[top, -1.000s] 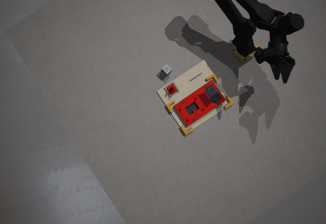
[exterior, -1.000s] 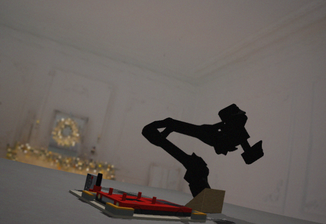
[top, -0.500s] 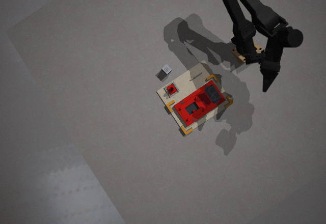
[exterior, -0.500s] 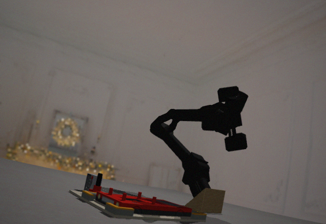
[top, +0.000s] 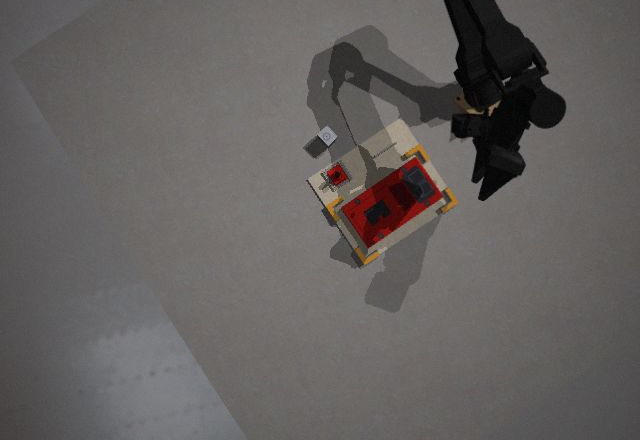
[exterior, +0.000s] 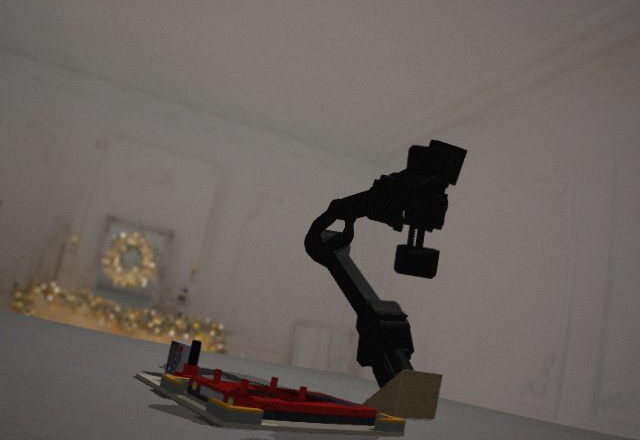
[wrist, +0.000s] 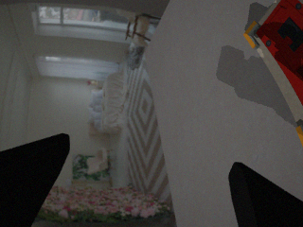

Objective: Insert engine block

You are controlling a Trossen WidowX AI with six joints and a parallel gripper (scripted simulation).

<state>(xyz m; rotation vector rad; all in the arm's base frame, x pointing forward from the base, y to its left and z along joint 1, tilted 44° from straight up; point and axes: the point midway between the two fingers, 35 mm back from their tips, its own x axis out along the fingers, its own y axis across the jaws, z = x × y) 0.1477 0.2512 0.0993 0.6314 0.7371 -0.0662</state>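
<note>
Right now my gripper tip is 25 cm to the left of the grey engine block, 24 cm above it and 15 cm short of it.
</note>
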